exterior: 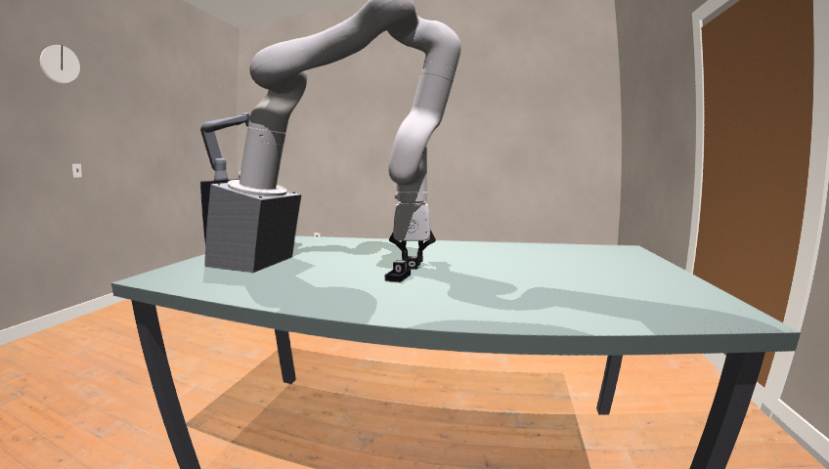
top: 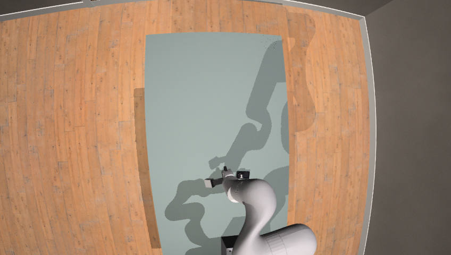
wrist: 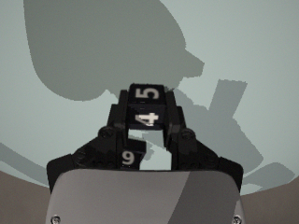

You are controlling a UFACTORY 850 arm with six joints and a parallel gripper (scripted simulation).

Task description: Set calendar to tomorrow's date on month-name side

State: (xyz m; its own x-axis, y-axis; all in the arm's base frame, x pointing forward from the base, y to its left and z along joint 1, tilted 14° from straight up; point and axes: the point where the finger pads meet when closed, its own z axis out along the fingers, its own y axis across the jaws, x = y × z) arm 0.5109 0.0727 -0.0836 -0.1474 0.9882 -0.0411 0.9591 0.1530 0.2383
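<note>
Now: the black cube 2 cm below my hand. From my hand the other things lie so: black tray (1 cm behind, 11 cm to the right, 2 cm below).
</note>
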